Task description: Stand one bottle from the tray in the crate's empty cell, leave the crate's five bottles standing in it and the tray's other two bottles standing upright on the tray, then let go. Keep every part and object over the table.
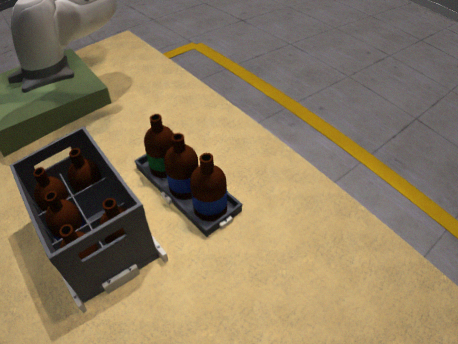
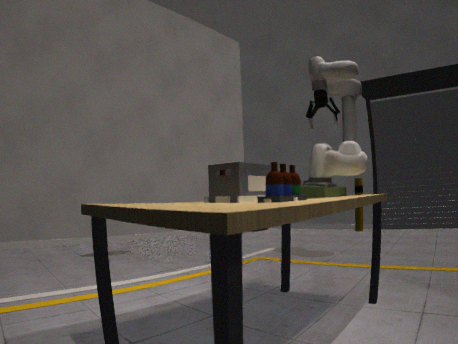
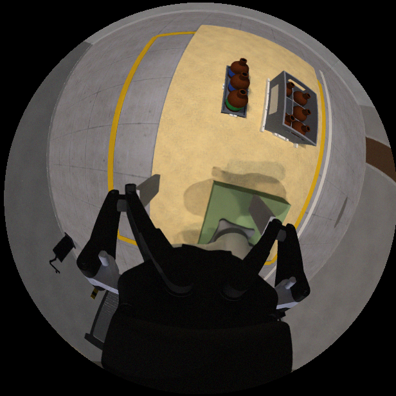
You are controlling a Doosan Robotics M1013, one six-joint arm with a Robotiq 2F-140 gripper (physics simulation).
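Observation:
My gripper is open and empty, high above the table near the arm's base, away from the bottles. A green-label bottle, a middle blue-label bottle and an end blue-label bottle stand upright in a row on the dark tray. The grey crate stands beside the tray and holds five upright brown bottles. Its empty cell is the middle one of the row nearest the tray.
The crate's high walls and dividers stand around its cells. Pale brackets sit at the feet of the crate and tray. The arm's base stands on a green block behind them. The wooden table's long edge runs past the tray's far side.

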